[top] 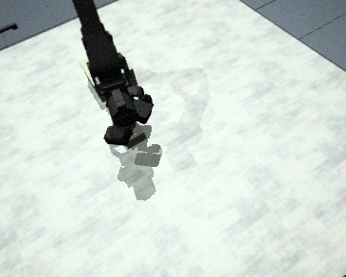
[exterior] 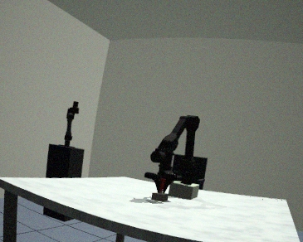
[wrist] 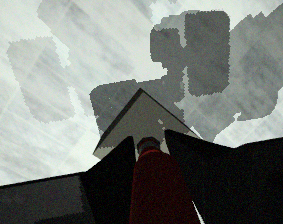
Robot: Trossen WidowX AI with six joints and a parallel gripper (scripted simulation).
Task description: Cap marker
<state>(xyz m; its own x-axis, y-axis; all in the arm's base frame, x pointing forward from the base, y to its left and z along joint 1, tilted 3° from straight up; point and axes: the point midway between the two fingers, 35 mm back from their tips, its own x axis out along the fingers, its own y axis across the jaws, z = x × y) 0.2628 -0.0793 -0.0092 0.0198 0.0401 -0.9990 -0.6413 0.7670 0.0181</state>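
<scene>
Right now my gripper tip is 10 mm past the holder block and 20 mm above it. The rest, counted from my gripper tip: red cap (10 mm behind, 50 mm above); then red marker (10 mm behind, 30 mm above).
</scene>
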